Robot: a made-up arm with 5 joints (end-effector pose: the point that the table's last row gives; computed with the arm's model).
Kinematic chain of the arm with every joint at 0, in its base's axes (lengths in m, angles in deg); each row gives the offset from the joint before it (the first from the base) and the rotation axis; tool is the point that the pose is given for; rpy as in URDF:
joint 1: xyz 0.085 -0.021 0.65 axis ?
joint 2: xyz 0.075 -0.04 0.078 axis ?
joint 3: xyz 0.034 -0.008 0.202 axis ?
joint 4: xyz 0.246 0.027 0 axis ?
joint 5: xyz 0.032 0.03 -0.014 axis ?
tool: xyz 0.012 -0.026 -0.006 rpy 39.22 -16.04 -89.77
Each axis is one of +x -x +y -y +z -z.
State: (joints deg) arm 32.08 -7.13 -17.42 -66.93 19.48
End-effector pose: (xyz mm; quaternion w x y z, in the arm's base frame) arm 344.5 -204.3 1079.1 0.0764 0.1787 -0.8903 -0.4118
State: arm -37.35 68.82 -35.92 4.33 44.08
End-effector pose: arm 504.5 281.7 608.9 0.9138 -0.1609 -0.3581 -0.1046
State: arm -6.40 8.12 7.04 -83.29 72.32
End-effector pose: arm 465.8 17.1 903.0 0.2024 -0.0198 -0.8882 -0.4121
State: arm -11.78 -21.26 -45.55 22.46 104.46
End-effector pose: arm 232.7 19.7 1194.5 0.2642 -0.2914 -0.8810 -0.2630
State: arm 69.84 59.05 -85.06 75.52 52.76
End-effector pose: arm 252.6 -511.0 879.1 0.5341 -0.4094 0.0030 -0.7397
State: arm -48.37 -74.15 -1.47 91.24 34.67
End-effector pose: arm 91.7 -37.2 1038.3 0.8976 0.0377 -0.4200 -0.1284
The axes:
joint 1: -z
joint 2: +y
joint 3: +y
joint 4: +y
joint 5: -x

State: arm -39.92 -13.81 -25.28 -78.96 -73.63
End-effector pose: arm 284.2 155.3 1145.3 0.2851 0.9358 -0.0274 0.2056
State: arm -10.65 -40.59 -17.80 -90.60 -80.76
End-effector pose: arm 163.2 4.6 1170.5 0.2323 0.8443 -0.3017 0.3771
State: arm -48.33 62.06 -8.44 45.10 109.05
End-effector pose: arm 356.1 301.3 549.2 0.6682 -0.3278 -0.2146 0.6325
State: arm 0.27 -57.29 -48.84 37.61 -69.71
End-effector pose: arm -6.1 -15.0 1128.2 0.4523 0.8183 -0.2035 -0.2906
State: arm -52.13 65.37 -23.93 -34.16 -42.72
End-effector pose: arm 394.4 367.1 577.1 0.8556 0.3231 0.1140 -0.3881
